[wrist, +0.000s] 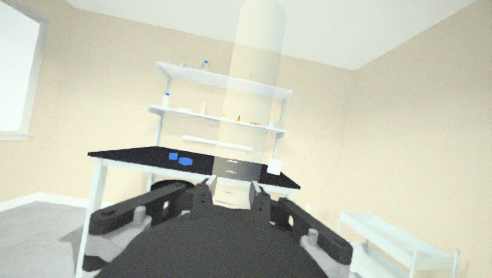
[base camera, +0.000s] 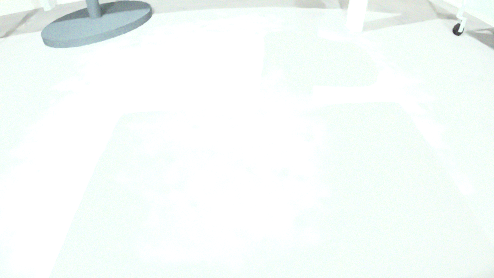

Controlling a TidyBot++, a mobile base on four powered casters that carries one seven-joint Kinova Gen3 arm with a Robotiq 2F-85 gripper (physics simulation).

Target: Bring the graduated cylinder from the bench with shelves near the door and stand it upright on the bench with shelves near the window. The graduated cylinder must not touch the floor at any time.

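Frame: origin at the arm's base, x back, y right, z up, level; metres.
Seen in the pictures: gripper, fingertip midpoint: [wrist: 233, 185].
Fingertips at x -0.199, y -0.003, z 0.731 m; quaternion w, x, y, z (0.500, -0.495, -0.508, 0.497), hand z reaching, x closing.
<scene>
Offsets run from my fingertips to a thing's middle. "*": to the spot under its first point. Level surfaces: height alone.
The graduated cylinder @[dx +0.046, dy +0.000, dz +0.004 m] [wrist: 252, 75] is a tall, clear, see-through tube with pale marks near its lower part. It stands up through the middle of the wrist view, leaning slightly to the right. My gripper [wrist: 233, 185] is shut on its lower part. Behind it is a bench with shelves @[dz -0.214 m] [wrist: 132, 156], with a black top and two white shelves above; a window [wrist: 15, 75] is on the wall to its left. The bench is some way off, and the cylinder hides part of it. The gripper and the cylinder do not show in the base camera view.
Two blue blocks @[dx -0.998, dy -0.552, dz -0.194 m] [wrist: 173, 156] @[dx -0.894, dy -0.399, dz -0.194 m] [wrist: 185, 161] and a white box @[dx -1.132, dy +0.391, dz -0.149 m] [wrist: 274, 166] sit on the bench top. Bottles and small items stand on the shelves. A white cart [wrist: 380, 234] is at right. In the base view are a grey round base @[dx -1.034, dy -0.511, dz -1.113 m] [base camera: 70, 31], a white leg @[* dx -0.827, dy +0.455, dz -1.069 m] [base camera: 356, 16] and a caster @[* dx -0.884, dy +0.974, dz -1.098 m] [base camera: 458, 29].
</scene>
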